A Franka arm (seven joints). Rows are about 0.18 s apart.
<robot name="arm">
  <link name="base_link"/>
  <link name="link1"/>
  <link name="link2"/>
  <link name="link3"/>
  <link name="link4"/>
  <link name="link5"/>
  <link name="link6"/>
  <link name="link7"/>
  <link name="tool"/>
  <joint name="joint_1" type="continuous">
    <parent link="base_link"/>
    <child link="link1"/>
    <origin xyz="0 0 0.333" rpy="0 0 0"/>
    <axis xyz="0 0 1"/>
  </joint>
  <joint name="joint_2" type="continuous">
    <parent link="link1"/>
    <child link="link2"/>
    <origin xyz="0 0 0" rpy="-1.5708 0 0"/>
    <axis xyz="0 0 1"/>
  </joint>
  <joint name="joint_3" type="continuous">
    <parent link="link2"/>
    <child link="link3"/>
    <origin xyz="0 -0.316 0" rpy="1.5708 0 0"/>
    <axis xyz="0 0 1"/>
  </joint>
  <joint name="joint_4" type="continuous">
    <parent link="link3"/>
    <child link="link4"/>
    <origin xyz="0.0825 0 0" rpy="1.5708 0 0"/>
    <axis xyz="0 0 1"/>
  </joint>
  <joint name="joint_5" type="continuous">
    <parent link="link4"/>
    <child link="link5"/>
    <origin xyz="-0.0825 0.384 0" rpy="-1.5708 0 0"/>
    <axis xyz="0 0 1"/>
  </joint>
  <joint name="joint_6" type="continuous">
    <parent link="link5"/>
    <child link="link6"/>
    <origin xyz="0 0 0" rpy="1.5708 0 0"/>
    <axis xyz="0 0 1"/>
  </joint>
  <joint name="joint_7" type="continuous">
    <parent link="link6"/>
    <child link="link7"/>
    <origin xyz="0.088 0 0" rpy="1.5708 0 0"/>
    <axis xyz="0 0 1"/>
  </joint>
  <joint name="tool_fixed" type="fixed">
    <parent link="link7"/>
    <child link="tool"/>
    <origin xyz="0 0 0.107" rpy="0 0 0"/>
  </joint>
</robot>
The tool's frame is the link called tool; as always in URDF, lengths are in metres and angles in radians. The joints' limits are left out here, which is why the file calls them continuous.
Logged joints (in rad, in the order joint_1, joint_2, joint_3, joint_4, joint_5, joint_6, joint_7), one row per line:
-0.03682 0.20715 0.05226 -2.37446 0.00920 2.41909 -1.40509
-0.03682 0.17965 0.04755 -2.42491 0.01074 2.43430 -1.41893
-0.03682 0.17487 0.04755 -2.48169 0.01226 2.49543 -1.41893
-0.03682 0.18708 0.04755 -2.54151 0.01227 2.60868 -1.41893
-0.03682 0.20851 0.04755 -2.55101 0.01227 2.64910 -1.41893
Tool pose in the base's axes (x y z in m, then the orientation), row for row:
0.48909 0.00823 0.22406 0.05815 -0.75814 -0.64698 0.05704
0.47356 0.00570 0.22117 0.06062 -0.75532 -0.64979 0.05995
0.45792 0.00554 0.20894 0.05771 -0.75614 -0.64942 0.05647
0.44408 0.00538 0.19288 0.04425 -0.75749 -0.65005 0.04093
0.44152 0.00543 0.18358 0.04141 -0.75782 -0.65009 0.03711
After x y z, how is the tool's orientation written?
As a quaternion, w x y z.
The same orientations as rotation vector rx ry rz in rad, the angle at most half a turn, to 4 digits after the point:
-2.2974 -1.9606 0.1729
-2.2855 -1.9662 0.1814
-2.2920 -1.9685 0.1712
-2.3149 -1.9866 0.1251
-2.3200 -1.9902 0.1136

